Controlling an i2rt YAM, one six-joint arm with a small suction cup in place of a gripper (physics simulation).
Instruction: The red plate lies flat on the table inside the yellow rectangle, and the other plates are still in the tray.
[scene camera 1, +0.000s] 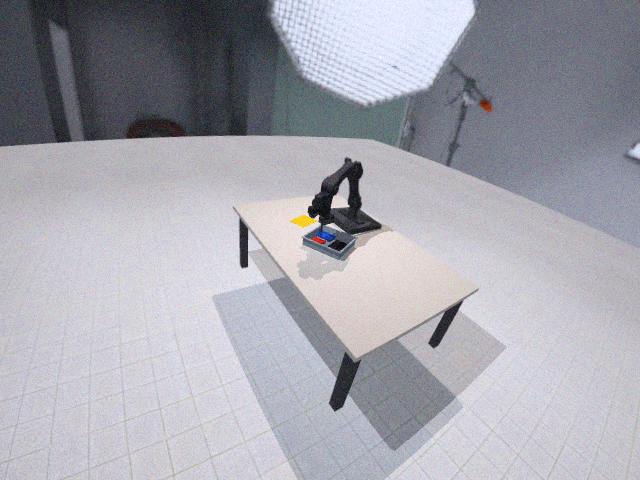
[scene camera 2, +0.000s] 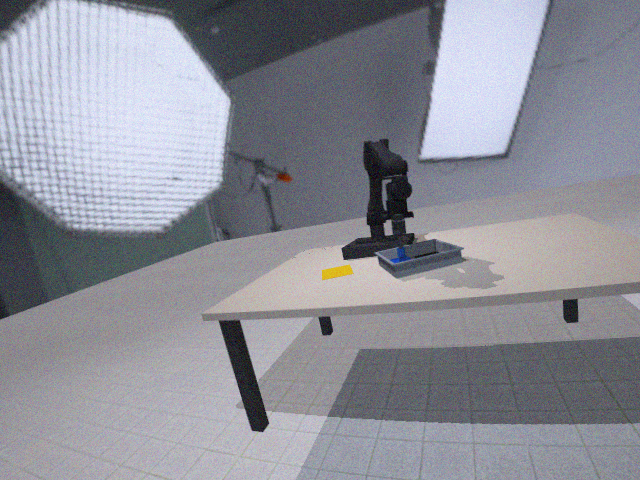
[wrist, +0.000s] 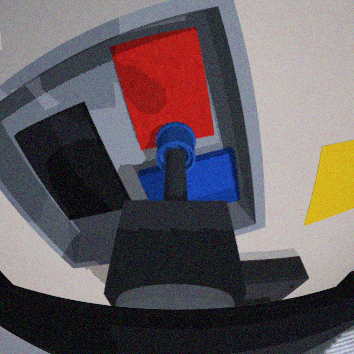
Labels:
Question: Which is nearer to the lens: the black plate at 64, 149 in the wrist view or the red plate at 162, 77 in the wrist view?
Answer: The red plate.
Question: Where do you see a yellow rectangle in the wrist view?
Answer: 324, 202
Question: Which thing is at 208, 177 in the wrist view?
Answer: A blue plate.

